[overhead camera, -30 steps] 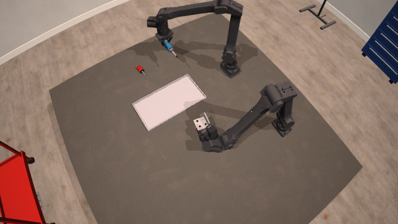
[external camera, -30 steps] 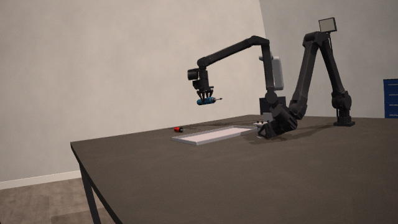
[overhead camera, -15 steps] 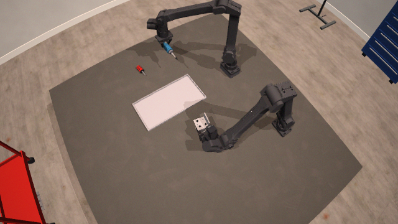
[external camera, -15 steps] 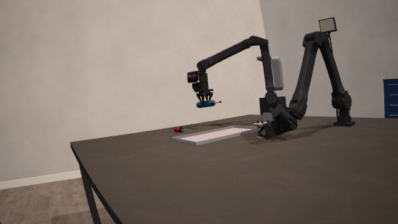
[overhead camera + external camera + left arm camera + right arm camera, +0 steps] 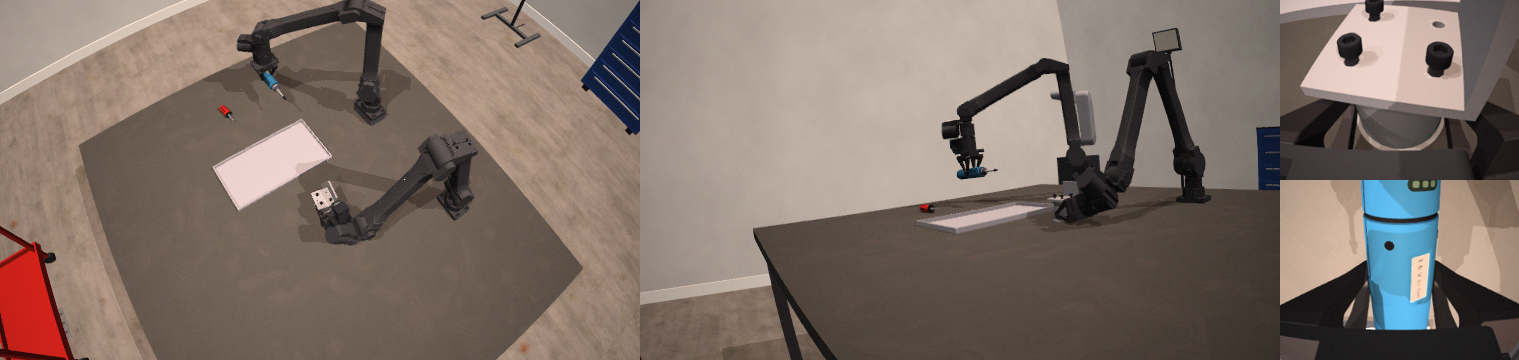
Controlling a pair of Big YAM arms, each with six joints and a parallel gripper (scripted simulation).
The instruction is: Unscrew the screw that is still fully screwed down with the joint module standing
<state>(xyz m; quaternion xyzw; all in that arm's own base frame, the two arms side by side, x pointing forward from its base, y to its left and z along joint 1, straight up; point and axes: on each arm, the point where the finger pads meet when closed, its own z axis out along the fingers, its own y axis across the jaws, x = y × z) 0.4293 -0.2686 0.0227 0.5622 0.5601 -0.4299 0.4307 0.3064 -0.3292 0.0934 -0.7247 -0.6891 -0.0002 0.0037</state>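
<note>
My left hand is 5 cm below the white bracket plate. The rest, counted from my left hand: red tool 58 cm to the right, 9 cm ahead, 1 cm below; then flat white tray 26 cm to the right, 6 cm ahead, 2 cm below.
</note>
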